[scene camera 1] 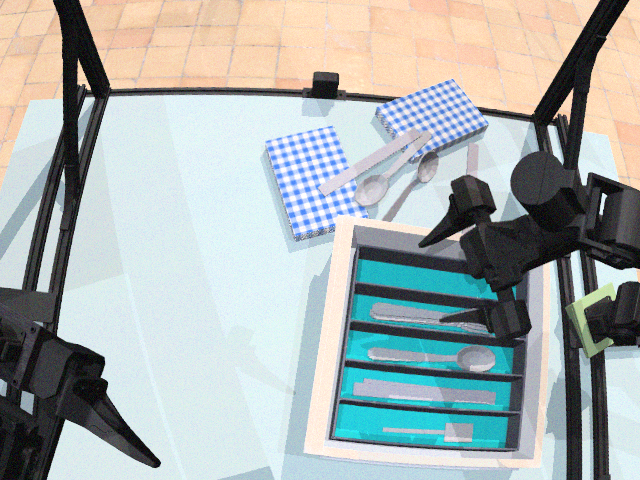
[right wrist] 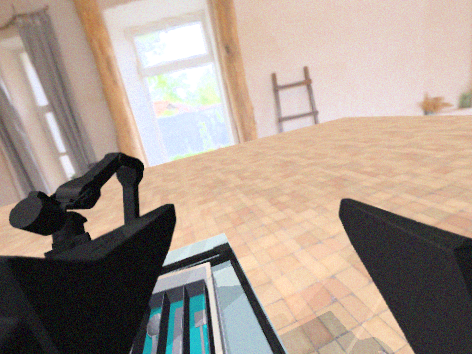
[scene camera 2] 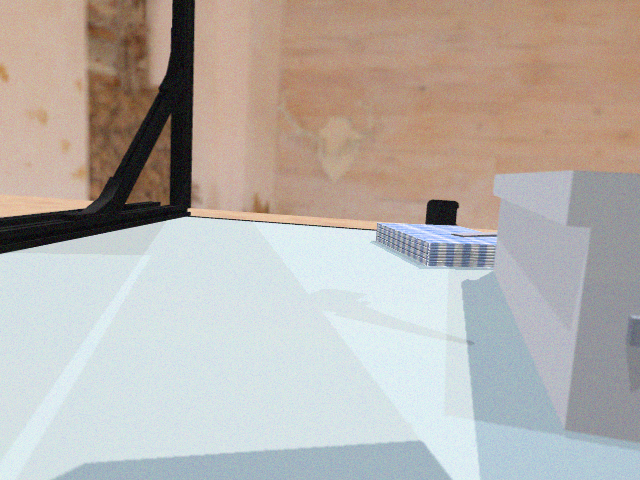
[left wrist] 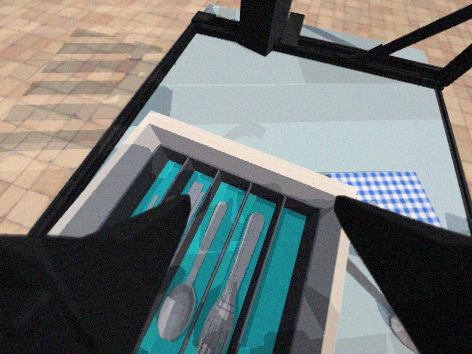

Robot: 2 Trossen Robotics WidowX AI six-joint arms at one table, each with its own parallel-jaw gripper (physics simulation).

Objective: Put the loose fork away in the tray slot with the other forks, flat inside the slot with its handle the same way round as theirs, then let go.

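Several forks (scene camera 1: pixel 403 312) (left wrist: pixel 217 315) lie stacked in the second slot from the top of the tray (scene camera 1: pixel 328 335) (left wrist: pixel 250 154), handles to the left in scene camera 1. Their tine ends are partly hidden there by a finger. No separate fork shows outside the tray, and I cannot tell the loose fork from the others in the stack. My left gripper (scene camera 1: pixel 431 282) (left wrist: pixel 261 201) is open and empty above the tray, one finger over the fork slot and one near the top wall. My right gripper (right wrist: pixel 257 209) is open and empty, away from the tray.
Other slots hold a spoon (scene camera 1: pixel 475 358), knives (scene camera 1: pixel 423 391) and a small spatula (scene camera 1: pixel 458 432). Behind the tray lie two checked cloths (scene camera 1: pixel 305 180) (scene camera 1: pixel 439 111), a long flat piece (scene camera 1: pixel 369 161), two spoons (scene camera 1: pixel 372 190) (scene camera 1: pixel 428 166) and a partly hidden flat handle (scene camera 1: pixel 472 159).
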